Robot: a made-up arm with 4 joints.
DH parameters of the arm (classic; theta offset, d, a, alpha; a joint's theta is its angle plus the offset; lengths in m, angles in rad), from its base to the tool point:
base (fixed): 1.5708 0.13 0 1.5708
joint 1: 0 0.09 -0.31 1.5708
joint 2: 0 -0.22 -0.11 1.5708
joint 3: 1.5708 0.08 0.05 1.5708
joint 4: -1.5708 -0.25 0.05 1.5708
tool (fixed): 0 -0.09 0 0
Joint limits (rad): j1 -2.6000..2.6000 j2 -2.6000..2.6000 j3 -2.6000..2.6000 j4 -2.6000..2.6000
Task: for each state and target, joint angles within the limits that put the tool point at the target. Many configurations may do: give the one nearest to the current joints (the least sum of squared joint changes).
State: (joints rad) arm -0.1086 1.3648 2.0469 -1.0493
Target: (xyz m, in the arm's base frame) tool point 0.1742 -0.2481 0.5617
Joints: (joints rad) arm -0.1656 1.3754 2.5764 -1.1930
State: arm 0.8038 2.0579 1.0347 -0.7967
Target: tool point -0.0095 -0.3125 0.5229
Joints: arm 0.2953 2.6000 1.4886 -1.2762
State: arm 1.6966 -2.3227 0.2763 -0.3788
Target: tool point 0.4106 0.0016 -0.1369
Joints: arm 1.7208 -1.7493 -0.2343 -0.2170
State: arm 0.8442 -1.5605 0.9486 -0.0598
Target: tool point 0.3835 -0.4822 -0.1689
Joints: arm 1.4057 -1.3973 1.2989 -0.2085
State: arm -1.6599 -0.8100 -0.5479 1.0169
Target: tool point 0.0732 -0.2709 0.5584
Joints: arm -1.1360 -0.6222 -0.9257 0.9696
